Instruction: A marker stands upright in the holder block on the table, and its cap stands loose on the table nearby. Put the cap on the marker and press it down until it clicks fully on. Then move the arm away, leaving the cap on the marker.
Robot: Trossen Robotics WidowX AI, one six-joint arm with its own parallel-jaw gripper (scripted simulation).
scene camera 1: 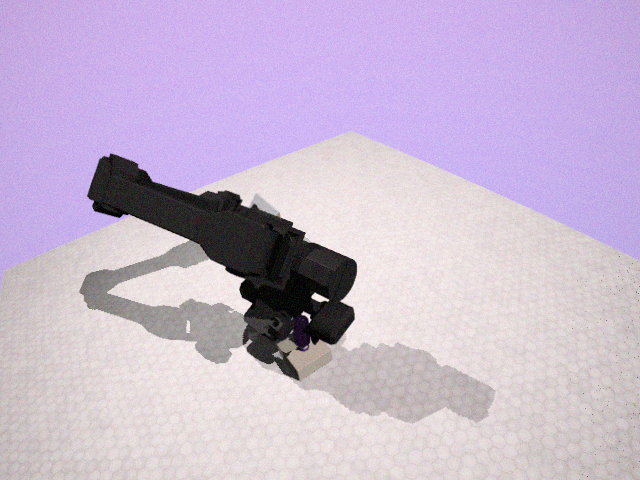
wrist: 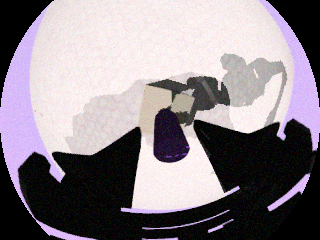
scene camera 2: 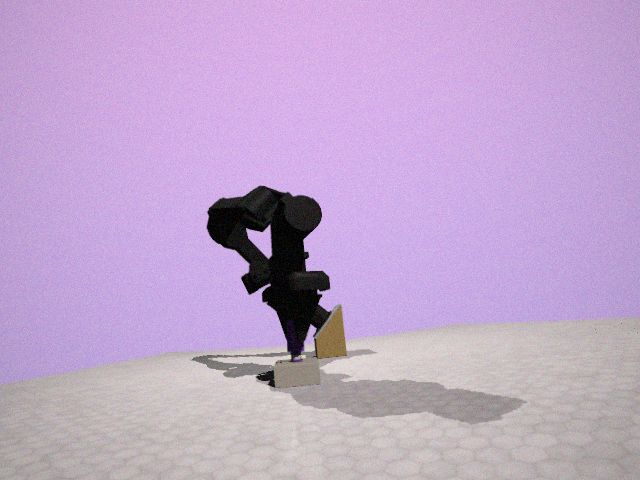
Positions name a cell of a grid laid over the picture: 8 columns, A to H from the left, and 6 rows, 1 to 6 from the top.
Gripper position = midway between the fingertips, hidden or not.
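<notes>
There is a marker cap (wrist: E4) that I can see. As for my gripper (scene camera 1: D5), it is open and holds nothing, and I see it in the wrist view (wrist: E4) and in scene camera 2 (scene camera 2: D5) too.
</notes>
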